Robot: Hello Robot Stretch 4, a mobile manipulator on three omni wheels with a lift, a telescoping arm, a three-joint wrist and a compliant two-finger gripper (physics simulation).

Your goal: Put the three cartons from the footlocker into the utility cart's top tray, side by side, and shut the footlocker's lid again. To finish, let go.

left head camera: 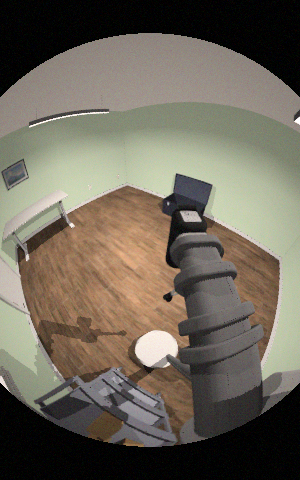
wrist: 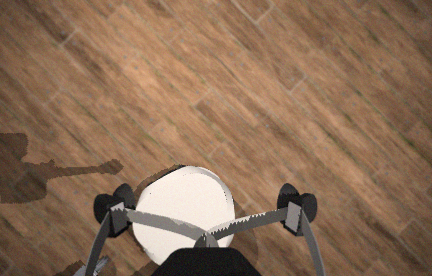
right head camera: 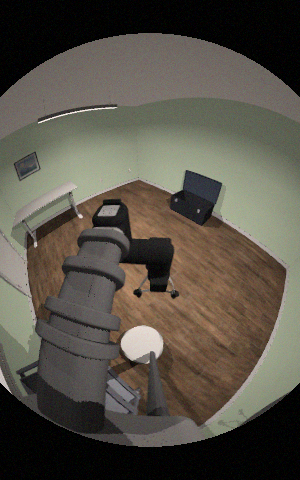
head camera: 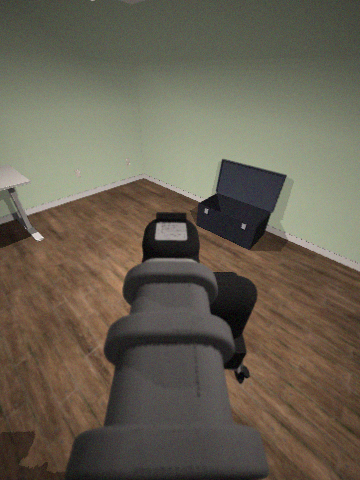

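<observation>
The dark blue footlocker stands against the far right wall. Its lid is raised, and its inside is dark. The grey utility cart is cut off at the bottom of both side head views. A brown carton shows on it in the left head view, with part of another at the view's edge; how the cartons lie together cannot be seen. My gripper is open and empty, pointing down above the floor, well away from the footlocker and apart from the cart.
A white table stands at the left wall. A round white disc shows low down, below my gripper in the wrist view. The wooden floor stretches between my arm and the footlocker.
</observation>
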